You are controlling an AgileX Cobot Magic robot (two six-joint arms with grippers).
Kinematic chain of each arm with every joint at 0, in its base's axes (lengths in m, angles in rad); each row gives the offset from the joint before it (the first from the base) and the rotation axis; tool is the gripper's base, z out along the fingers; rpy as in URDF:
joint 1: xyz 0 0 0.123 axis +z
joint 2: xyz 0 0 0 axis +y
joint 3: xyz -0.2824 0 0.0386 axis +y
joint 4: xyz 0.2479 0 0.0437 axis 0.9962 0 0.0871
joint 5: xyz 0 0 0 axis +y
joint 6: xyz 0.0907 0 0.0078 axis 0.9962 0 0.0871
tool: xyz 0 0 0 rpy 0 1.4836 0
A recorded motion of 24 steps. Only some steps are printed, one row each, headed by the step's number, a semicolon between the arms.
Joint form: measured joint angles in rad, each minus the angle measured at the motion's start. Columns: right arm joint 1, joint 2, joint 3, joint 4, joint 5, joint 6; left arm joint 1, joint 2, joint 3, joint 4, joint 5, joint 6.
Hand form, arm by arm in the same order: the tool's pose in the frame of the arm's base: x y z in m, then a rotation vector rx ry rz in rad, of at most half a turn. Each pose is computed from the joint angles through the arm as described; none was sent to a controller.
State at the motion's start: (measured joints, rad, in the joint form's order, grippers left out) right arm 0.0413 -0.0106 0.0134 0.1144 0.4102 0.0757; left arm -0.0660 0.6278 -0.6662 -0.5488 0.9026 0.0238
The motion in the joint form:
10: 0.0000 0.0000 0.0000 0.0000 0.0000 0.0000; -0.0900 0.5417 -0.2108 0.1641 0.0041 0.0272
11: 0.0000 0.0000 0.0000 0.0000 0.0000 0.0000; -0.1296 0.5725 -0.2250 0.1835 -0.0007 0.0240
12: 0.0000 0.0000 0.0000 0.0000 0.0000 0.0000; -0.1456 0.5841 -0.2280 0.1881 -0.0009 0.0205
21: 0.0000 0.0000 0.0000 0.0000 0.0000 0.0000; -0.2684 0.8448 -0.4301 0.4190 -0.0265 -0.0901
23: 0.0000 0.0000 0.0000 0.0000 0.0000 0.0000; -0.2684 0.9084 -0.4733 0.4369 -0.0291 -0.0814
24: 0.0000 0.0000 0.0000 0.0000 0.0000 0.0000; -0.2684 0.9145 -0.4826 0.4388 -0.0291 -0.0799
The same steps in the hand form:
10: 0.0512 0.0063 0.1726 0.1012 1.8958 0.1942; 0.2097 -0.0602 0.2919 0.0518 2.6612 -0.5130
11: 0.0512 0.0063 0.1726 0.1012 1.8958 0.1942; 0.2142 -0.0685 0.2889 0.1080 2.6797 -0.5005
12: 0.0512 0.0063 0.1726 0.1012 1.8958 0.1942; 0.2154 -0.0721 0.2870 0.1263 2.6904 -0.5000
21: 0.0512 0.0063 0.1726 0.1012 1.8958 0.1942; 0.2741 -0.1048 0.2742 0.2825 2.7405 -0.2705
23: 0.0512 0.0063 0.1726 0.1012 1.8958 0.1942; 0.2891 -0.1087 0.2672 0.3066 2.7538 -0.2418
24: 0.0512 0.0063 0.1726 0.1012 1.8958 0.1942; 0.2912 -0.1093 0.2679 0.3097 2.7500 -0.2398

